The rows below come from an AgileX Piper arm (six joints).
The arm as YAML. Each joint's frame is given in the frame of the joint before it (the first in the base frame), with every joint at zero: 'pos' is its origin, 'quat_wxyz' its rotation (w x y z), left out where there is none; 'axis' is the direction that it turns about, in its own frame. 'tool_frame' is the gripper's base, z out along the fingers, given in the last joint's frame.
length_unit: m
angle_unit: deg
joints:
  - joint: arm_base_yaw
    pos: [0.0, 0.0, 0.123]
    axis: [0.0, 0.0, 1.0]
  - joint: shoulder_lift
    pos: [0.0, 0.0, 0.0]
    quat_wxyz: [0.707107, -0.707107, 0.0, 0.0]
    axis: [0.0, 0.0, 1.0]
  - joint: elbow
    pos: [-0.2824, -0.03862, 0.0]
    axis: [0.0, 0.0, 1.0]
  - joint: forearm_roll
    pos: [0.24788, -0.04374, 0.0]
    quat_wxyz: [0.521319, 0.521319, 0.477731, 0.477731]
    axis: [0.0, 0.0, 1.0]
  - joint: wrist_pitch
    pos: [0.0, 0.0, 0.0]
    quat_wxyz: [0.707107, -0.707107, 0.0, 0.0]
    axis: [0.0, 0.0, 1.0]
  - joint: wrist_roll
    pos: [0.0, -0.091, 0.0]
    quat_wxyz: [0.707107, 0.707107, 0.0, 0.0]
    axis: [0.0, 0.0, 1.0]
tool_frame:
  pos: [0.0, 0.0, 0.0]
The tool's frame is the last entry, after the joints.
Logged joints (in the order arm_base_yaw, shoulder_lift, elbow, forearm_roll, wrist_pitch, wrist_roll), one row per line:
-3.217, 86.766, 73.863, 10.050, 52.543, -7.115
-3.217, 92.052, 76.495, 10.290, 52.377, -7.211
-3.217, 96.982, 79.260, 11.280, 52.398, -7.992
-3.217, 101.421, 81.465, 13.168, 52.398, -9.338
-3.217, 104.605, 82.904, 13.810, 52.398, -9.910
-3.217, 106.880, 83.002, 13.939, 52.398, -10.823
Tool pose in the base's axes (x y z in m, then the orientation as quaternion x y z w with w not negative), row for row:
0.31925, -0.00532, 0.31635, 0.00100, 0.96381, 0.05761, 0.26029
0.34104, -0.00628, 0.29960, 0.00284, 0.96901, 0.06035, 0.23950
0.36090, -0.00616, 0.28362, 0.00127, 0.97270, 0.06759, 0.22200
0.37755, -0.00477, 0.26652, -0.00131, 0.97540, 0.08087, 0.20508
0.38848, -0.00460, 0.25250, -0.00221, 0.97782, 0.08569, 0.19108
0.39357, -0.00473, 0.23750, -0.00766, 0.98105, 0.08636, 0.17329
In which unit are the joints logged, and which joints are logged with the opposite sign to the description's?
The joints are logged in degrees. Opposite sign: elbow.
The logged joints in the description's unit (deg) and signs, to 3 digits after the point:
-3.217, 86.766, -73.863, 10.050, 52.543, -7.115
-3.217, 92.052, -76.495, 10.290, 52.377, -7.211
-3.217, 96.982, -79.260, 11.280, 52.398, -7.992
-3.217, 101.421, -81.465, 13.168, 52.398, -9.338
-3.217, 104.605, -82.904, 13.810, 52.398, -9.910
-3.217, 106.880, -83.002, 13.939, 52.398, -10.823

